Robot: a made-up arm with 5 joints.
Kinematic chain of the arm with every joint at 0, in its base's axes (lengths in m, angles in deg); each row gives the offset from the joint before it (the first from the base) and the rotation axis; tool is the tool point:
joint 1: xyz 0 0 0.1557 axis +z
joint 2: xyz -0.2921 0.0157 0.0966 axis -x
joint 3: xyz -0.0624 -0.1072 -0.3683 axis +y
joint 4: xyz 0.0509 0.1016 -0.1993 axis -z
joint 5: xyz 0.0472 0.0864 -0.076 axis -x
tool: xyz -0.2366 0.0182 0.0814
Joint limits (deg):
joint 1: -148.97..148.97
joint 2: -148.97..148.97
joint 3: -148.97..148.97
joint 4: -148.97..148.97
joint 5: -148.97..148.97
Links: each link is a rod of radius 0.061 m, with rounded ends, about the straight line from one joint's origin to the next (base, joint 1, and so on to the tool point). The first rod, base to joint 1, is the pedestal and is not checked.
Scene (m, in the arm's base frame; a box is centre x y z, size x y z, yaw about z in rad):
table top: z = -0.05
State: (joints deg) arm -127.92 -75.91 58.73 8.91 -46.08
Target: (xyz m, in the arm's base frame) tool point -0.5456 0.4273 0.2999
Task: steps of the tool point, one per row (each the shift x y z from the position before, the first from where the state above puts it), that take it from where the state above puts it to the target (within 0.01 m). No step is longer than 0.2 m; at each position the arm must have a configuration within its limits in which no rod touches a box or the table.
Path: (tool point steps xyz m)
1: -0.0869 0.1673 0.0104
2: -0.1280 0.1382 0.0100
3: -0.1597 0.0993 0.0098
4: -0.1799 0.0533 0.0095
5: -0.1873 0.0037 0.0091
6: -0.1811 -0.0461 0.0089
7: -0.1620 -0.0922 0.0086
8: -0.1312 -0.1316 0.0082

